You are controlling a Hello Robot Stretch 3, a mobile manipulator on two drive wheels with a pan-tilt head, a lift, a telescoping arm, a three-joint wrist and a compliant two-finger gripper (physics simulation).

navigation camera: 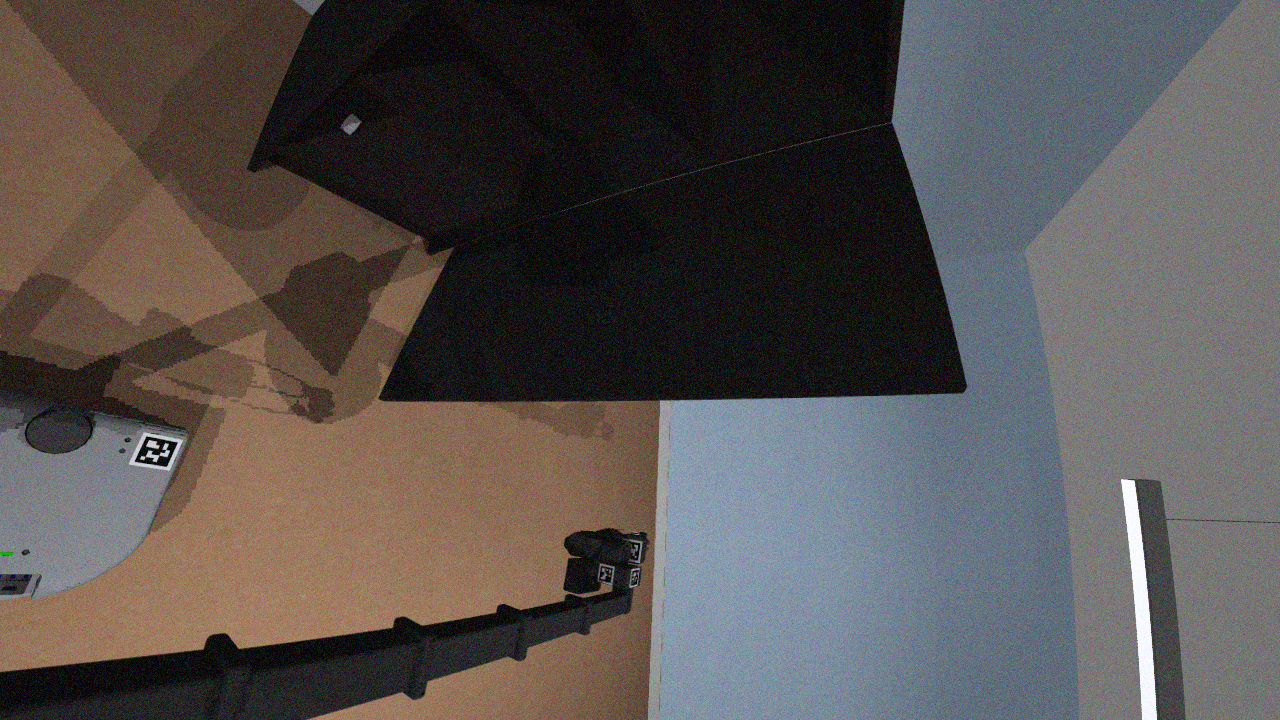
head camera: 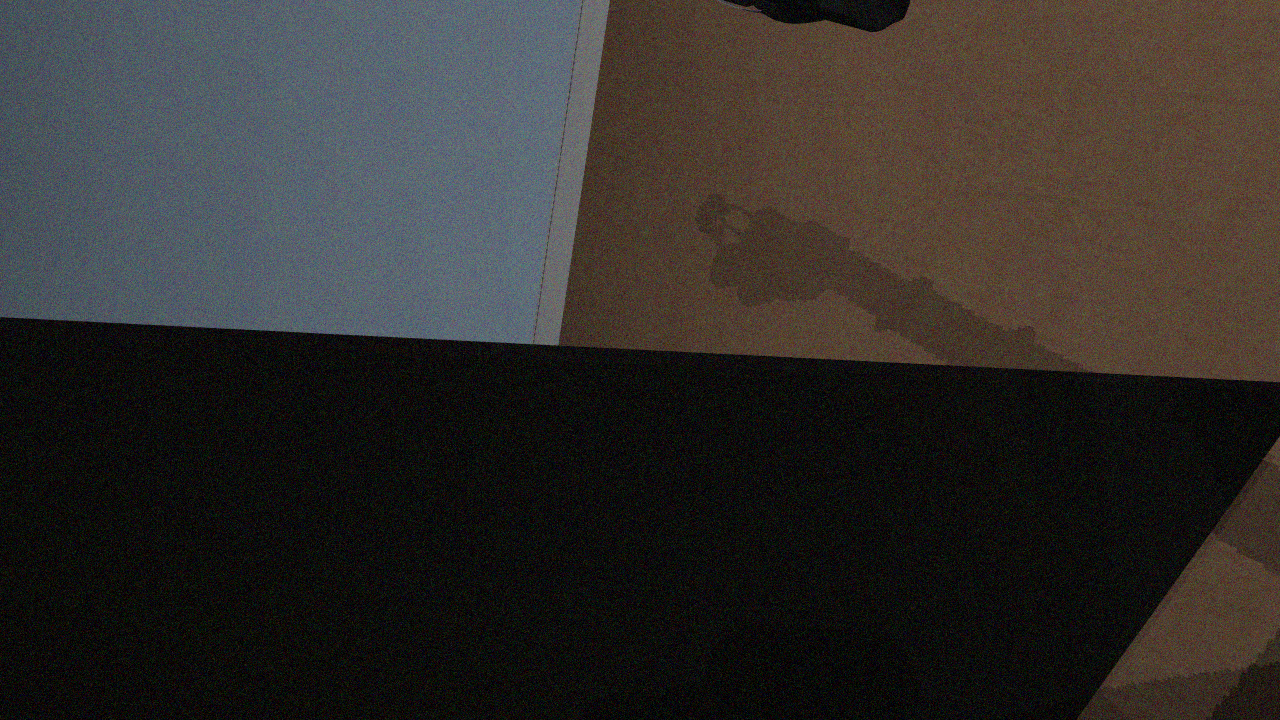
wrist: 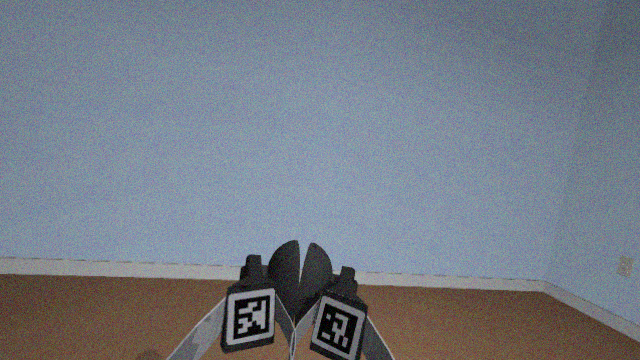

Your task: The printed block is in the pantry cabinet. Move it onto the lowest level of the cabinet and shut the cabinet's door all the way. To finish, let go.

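Places are measured from the robot's base along level axes (x back, y right, z up), in metres.
Pixels of known places: gripper, fingertip midpoint: point(wrist: 300, 268); robot's base, origin of the base link: point(navigation camera: 61, 428).
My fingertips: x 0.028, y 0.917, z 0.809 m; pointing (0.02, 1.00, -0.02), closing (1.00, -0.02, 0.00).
For each thing: its top centre in the pictures, then the offset to it from my fingertips. "pt": a spot on its surface instead. Level surfaces: height alone.
- printed block, middle of its top: point(navigation camera: 353, 121) dx -0.900, dy -0.771, dz -0.609 m
- cabinet's door, surface spot: point(head camera: 537, 537) pt dx -0.394, dy -0.389, dz +0.224 m
- brown floor, its level: dz -0.809 m
The printed block point(navigation camera: 350, 123) is a small pale piece inside the black pantry cabinet point(navigation camera: 286, 98), in its lowest compartment, at the left in the sideways-turned navigation view. The cabinet's door point(navigation camera: 680, 295) point(head camera: 537, 537) stands wide open and fills much of the head view as a black panel. My gripper point(wrist: 300, 268) is shut and empty, its fingertips almost together, facing the blue wall. In the navigation view it is beyond the door, well away from the block; its fingertips are hidden there behind the wrist. The block does not show in the head or wrist views.
My extended arm point(navigation camera: 322, 658) runs along the lower navigation view, its wrist end near the blue wall point(navigation camera: 859, 555) point(wrist: 300, 125) point(head camera: 268, 161). My base point(navigation camera: 80, 510) is at the left on the brown floor point(navigation camera: 384, 519) point(head camera: 984, 161). A wall outlet point(wrist: 625, 266) shows at the right.
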